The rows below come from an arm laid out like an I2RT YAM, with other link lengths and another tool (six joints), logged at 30 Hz.
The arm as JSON. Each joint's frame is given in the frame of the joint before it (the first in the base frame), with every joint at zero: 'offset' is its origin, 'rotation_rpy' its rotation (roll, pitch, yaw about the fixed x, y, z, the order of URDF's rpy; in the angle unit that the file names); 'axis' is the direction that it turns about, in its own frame. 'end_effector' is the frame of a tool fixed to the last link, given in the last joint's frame.
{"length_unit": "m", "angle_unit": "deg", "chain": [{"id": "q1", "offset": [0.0, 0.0, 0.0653], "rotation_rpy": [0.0, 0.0, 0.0], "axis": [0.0, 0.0, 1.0]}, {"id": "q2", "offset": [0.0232, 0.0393, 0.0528], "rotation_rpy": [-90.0, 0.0, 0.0], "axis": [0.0, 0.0, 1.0]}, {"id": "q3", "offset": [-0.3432, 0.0, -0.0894], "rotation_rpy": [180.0, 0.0, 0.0], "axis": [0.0, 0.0, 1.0]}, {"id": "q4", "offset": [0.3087, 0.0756, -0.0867], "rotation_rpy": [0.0, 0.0, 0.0], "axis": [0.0, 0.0, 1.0]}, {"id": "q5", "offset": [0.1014, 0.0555, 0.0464], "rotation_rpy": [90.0, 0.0, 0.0], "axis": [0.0, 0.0, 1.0]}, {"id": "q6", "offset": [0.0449, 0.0, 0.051], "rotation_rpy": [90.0, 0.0, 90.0], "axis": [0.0, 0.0, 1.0]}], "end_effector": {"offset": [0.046, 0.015, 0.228], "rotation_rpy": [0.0, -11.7, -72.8]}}
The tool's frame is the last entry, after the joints.
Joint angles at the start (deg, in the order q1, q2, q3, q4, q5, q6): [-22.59 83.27 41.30 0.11 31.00 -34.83]
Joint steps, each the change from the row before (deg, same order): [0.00 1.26 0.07 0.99 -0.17 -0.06]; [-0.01 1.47 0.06 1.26 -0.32 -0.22]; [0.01 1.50 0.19 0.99 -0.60 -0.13]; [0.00 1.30 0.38 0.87 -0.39 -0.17]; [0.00 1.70 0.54 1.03 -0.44 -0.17]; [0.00 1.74 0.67 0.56 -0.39 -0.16]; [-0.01 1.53 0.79 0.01 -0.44 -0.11]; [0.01 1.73 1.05 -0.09 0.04 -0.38]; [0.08 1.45 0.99 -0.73 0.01 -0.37]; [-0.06 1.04 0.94 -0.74 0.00 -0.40]
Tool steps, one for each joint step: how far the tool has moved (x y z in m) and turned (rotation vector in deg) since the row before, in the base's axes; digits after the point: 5 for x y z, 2 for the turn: [0.00401 -0.00098 -0.00616 0.16 0.18 0.16]; [0.00523 -0.00094 -0.00724 0.17 0.21 0.35]; [0.00603 0.00003 -0.00824 0.44 0.23 0.53]; [0.00597 -0.00087 -0.00498 0.19 0.06 0.39]; [0.00735 -0.00122 -0.00667 0.26 0.12 0.42]; [0.00630 -0.00098 -0.00803 0.38 0.48 0.38]; [0.00534 -0.00049 -0.00778 0.52 0.63 0.38]; [0.00506 -0.00207 -0.00687 0.12 0.98 0.22]; [0.00321 -0.00045 -0.00775 0.31 1.35 0.30]; [0.00233 -0.00150 -0.00452 0.17 1.04 0.19]
